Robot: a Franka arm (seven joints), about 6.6 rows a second.
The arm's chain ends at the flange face. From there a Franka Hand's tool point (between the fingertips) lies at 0.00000 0.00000 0.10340 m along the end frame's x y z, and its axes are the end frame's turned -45 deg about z.
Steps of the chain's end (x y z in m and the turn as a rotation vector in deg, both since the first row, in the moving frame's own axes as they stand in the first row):
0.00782, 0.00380, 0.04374, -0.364, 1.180, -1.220
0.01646, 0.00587, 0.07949, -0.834, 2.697, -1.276
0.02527, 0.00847, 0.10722, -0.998, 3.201, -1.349
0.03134, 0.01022, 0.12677, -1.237, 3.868, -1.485
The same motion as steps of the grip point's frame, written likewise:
0.00390, 0.01018, 0.04372, -1.092, 0.577, -1.220
0.00991, 0.02027, 0.07936, -2.497, 1.317, -1.276
0.01475, 0.02918, 0.10704, -2.969, 1.558, -1.349
0.01837, 0.03585, 0.12651, -3.610, 1.860, -1.485

